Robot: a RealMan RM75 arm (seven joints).
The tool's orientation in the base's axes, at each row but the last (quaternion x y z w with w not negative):
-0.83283, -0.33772, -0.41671, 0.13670
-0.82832, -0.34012, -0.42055, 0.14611
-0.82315, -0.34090, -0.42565, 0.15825
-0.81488, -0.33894, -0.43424, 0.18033
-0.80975, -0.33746, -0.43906, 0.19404
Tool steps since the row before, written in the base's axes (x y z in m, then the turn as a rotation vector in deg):
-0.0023, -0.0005, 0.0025, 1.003, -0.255, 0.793
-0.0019, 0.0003, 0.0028, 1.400, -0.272, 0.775
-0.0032, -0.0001, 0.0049, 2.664, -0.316, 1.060
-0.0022, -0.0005, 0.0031, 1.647, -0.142, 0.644
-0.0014, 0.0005, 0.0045, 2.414, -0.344, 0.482
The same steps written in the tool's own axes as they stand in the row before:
0.0008, -0.0011, -0.0032, 0.935, 0.908, -0.014
0.0016, -0.0014, -0.0027, 1.078, 1.192, 0.225
0.0026, -0.0020, -0.0048, 1.802, 2.112, 0.782
0.0015, -0.0012, -0.0033, 1.126, 1.268, 0.521
0.0034, -0.0014, -0.0029, 1.210, 1.962, 0.930

